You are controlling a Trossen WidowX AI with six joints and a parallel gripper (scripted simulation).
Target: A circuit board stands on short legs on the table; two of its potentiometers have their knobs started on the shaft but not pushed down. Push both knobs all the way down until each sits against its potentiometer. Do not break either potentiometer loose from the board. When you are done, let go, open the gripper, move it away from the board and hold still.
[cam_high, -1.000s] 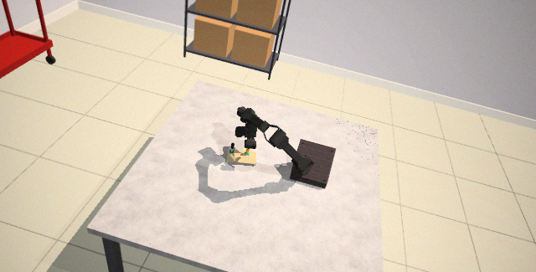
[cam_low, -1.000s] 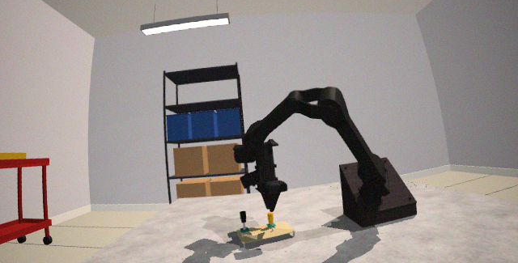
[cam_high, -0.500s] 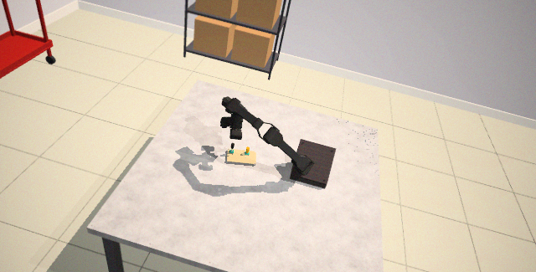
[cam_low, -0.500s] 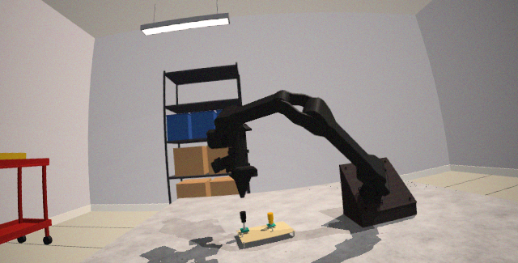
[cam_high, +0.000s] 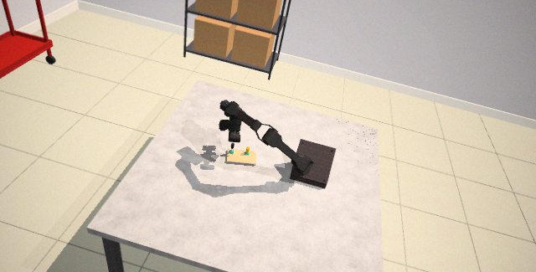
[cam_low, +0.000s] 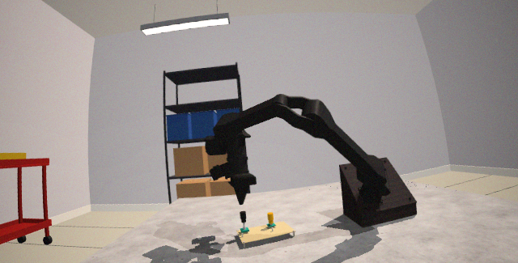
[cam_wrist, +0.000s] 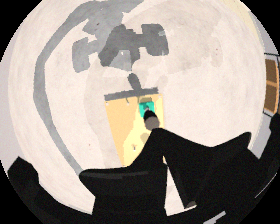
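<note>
Right now my gripper tip is 4 cm above the black knob. From my gripper tip the other things lie so: orange knob: 8 cm behind, 6 cm below, 3 cm to the right.
</note>
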